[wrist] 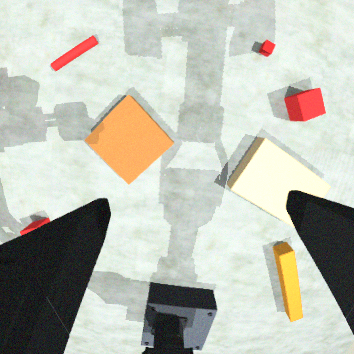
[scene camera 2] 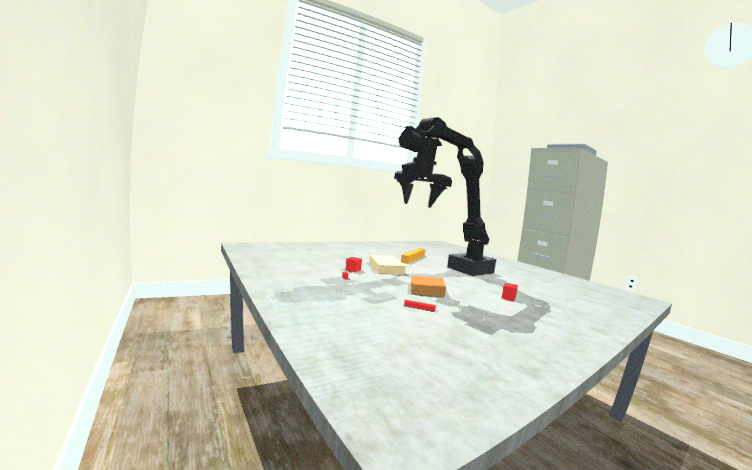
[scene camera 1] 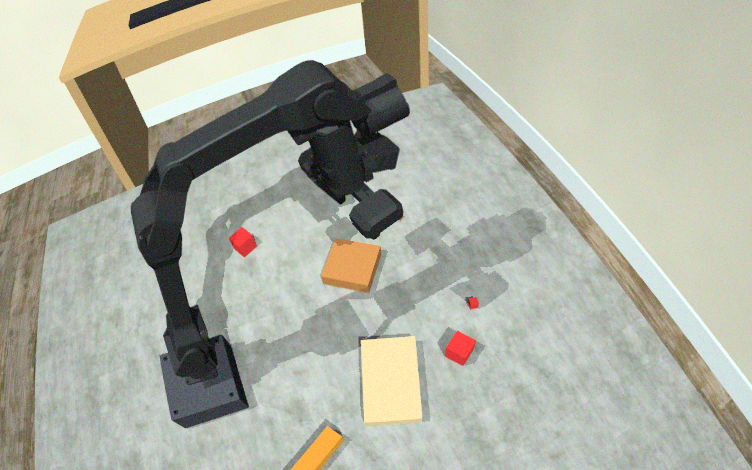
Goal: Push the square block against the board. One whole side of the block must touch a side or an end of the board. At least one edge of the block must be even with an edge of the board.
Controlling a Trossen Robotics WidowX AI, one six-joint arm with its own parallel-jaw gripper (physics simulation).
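Seen in the pictures: gripper, fingertip midpoint: [wrist: 198,202] [scene camera 2: 417,205]; arm's base at its link origin: [wrist: 168,325] [scene camera 2: 474,257] [scene camera 1: 199,365].
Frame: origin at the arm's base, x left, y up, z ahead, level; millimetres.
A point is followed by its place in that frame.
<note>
The orange square block [scene camera 1: 351,264] {x 131, y -27, z 341 mm} [scene camera 2: 427,285] {x 176, y -28, z 374 mm} [wrist: 129,140] {x 138, y -27, z 344 mm} lies flat on the table. The cream rectangular board [scene camera 1: 390,379] {x -127, y -27, z 327 mm} [scene camera 2: 387,264] {x -63, y -27, z 363 mm} [wrist: 275,175] {x -102, y -27, z 344 mm} lies flat, apart from the block, with a wide gap between them. The block is turned slightly relative to the board. My gripper [scene camera 2: 418,205] {x 58, y 188, z 354 mm} [wrist: 198,202] {x 58, y 188, z 354 mm} is open and empty, high above the table, pointing down. In the wrist view the block shows ahead of the left finger, and the right fingertip covers part of the board. One finger is hidden in scene camera 1.
A red cube [scene camera 1: 460,348] {x -123, y -16, z 461 mm} [scene camera 2: 353,264] {x -97, y -31, z 477 mm} [wrist: 305,105] {x -106, y -16, z 461 mm} and a tiny red cube [scene camera 1: 473,303] {x -38, y -40, z 531 mm} [wrist: 267,48] {x -33, y -40, z 530 mm} lie near the board. Another red cube [scene camera 1: 242,242] {x 268, y -16, z 134 mm} [scene camera 2: 509,292] {x 297, y -34, z 148 mm} lies across the block. A red rod [scene camera 2: 419,305] {x 260, y -48, z 462 mm} [wrist: 75,53] {x 250, y -44, z 456 mm} and yellow bar [scene camera 1: 317,450] {x -209, y -25, z 167 mm} [wrist: 288,282] {x -226, y -25, z 135 mm} also lie there.
</note>
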